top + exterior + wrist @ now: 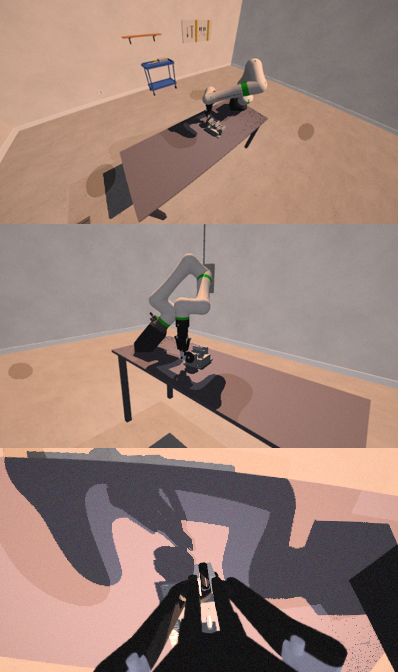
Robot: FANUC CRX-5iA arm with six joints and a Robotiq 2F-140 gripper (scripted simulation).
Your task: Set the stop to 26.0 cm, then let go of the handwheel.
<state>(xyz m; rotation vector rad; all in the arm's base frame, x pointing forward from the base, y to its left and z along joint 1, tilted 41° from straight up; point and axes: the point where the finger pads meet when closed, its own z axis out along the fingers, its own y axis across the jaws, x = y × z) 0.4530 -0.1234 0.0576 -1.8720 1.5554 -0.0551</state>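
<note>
My gripper is now 20 mm to the right of the handwheel and 20 mm above it. Also, from my hand: grey stop fixture: 10 mm behind, 160 mm to the left, 10 mm below.
</note>
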